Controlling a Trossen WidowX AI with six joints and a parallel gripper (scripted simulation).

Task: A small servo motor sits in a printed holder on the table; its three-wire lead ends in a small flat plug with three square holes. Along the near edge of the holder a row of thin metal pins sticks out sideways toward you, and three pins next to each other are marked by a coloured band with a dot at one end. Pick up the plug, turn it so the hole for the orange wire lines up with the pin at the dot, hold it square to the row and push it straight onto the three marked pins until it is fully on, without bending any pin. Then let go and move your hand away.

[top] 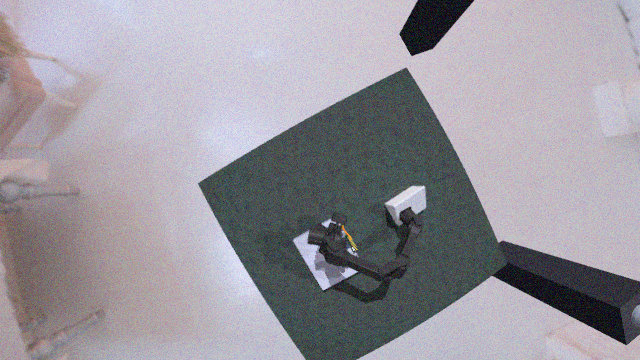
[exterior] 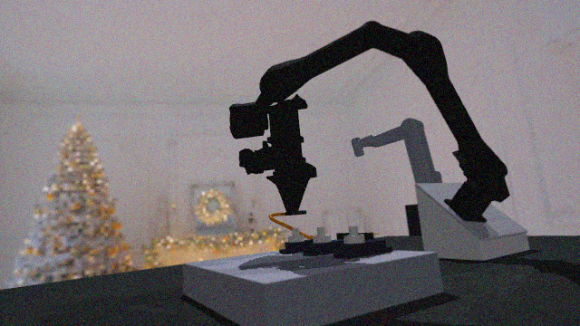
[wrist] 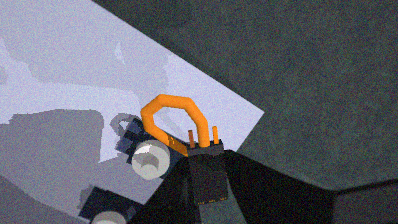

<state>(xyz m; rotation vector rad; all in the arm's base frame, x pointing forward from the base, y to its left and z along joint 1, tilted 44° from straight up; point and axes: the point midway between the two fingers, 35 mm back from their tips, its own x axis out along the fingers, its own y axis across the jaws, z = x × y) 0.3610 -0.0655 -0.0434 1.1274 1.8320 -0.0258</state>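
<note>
Right now my gripper tip is 140 mm to the right of the red dot, 60 mm past it and 40 mm above it. Also, from my gripper tip: holder: 120 mm to the left, 100 mm ahead, 90 mm below.
</note>
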